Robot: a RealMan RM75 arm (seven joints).
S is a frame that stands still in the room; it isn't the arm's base.
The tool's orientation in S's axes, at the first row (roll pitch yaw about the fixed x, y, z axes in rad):
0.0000, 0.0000, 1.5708
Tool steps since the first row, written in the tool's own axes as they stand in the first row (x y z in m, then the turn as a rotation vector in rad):
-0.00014, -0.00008, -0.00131, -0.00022, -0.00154, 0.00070
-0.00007, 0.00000, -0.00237, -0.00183, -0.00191, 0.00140
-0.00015, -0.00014, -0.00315, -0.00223, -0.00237, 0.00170
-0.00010, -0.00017, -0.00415, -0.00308, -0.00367, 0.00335
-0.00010, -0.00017, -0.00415, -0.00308, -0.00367, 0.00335
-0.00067, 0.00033, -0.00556, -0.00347, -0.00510, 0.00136
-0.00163, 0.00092, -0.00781, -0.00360, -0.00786, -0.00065
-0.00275, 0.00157, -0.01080, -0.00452, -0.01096, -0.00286
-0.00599, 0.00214, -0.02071, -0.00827, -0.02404, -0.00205
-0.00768, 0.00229, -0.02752, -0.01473, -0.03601, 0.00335
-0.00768, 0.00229, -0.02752, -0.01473, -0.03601, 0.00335
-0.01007, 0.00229, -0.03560, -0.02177, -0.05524, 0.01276
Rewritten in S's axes. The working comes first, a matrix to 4 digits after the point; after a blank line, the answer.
The tool's axes in the first row as the columns of a matrix, in S's axes (used below as rounded here):
0.0000, -1.0000, 0.0000
1.0000, 0.0000, 0.0000
0.0000, 0.0000, 1.0000

0.00008, -0.00014, -0.00131, 0.00154, -0.00022, 0.00070
0.00000, -0.00007, -0.00237, 0.00191, -0.00183, 0.00140
0.00014, -0.00015, -0.00315, 0.00237, -0.00223, 0.00170
0.00017, -0.00010, -0.00415, 0.00367, -0.00308, 0.00335
0.00017, -0.00010, -0.00415, 0.00367, -0.00308, 0.00335
-0.00033, -0.00067, -0.00556, 0.00510, -0.00347, 0.00136
-0.00092, -0.00163, -0.00781, 0.00786, -0.00360, -0.00065
-0.00157, -0.00275, -0.01080, 0.01096, -0.00452, -0.00286
-0.00214, -0.00599, -0.02071, 0.02404, -0.00827, -0.00205
-0.00229, -0.00768, -0.02752, 0.03601, -0.01473, 0.00335
-0.00229, -0.00768, -0.02752, 0.03601, -0.01473, 0.00335
-0.00229, -0.01007, -0.03560, 0.05524, -0.02177, 0.01276

